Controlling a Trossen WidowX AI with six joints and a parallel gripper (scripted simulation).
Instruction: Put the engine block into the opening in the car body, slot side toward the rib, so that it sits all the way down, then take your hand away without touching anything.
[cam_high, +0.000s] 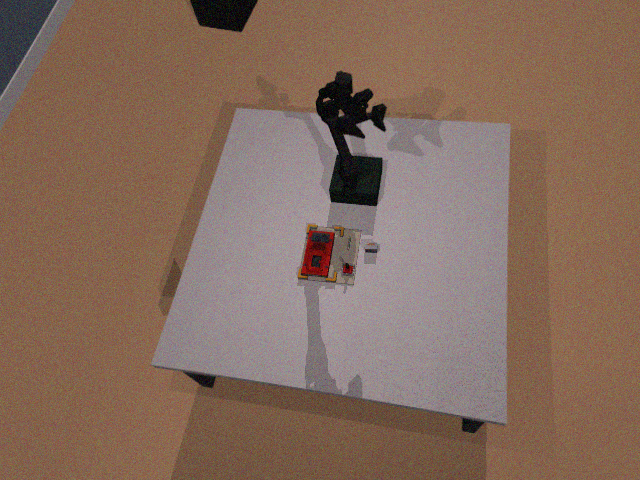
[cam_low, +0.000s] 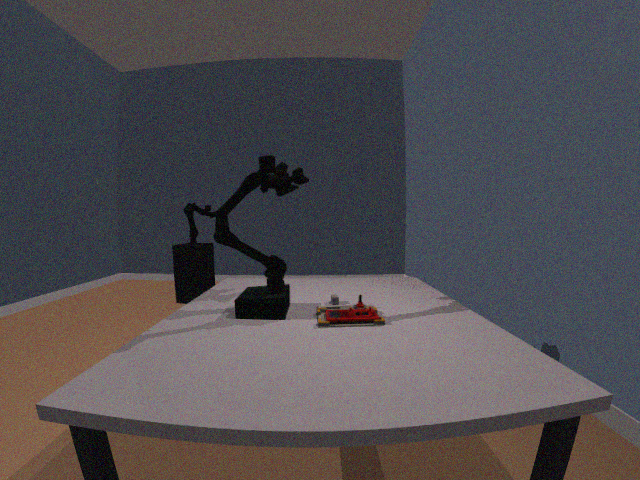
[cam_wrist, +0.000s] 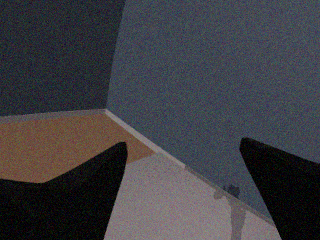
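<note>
Right now my gripper tip is 550 mm above the grey engine block, 140 mm short of it and 10 mm to the right of it.
</note>
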